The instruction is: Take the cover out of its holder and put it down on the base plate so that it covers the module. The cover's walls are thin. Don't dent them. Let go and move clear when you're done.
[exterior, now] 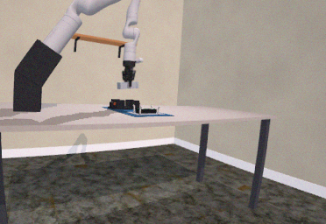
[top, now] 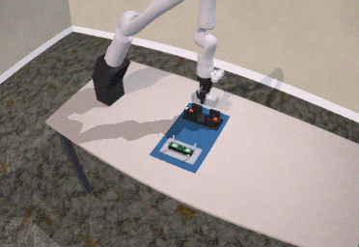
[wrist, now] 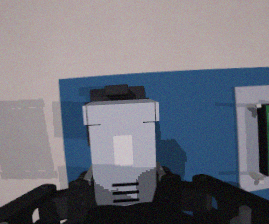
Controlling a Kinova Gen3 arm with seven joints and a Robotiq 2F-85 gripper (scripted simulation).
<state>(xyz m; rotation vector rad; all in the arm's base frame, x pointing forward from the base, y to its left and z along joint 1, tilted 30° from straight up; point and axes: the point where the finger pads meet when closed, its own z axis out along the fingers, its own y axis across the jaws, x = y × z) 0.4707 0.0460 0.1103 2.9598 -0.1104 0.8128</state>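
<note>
Now: hand right at the light grey cover.
</note>
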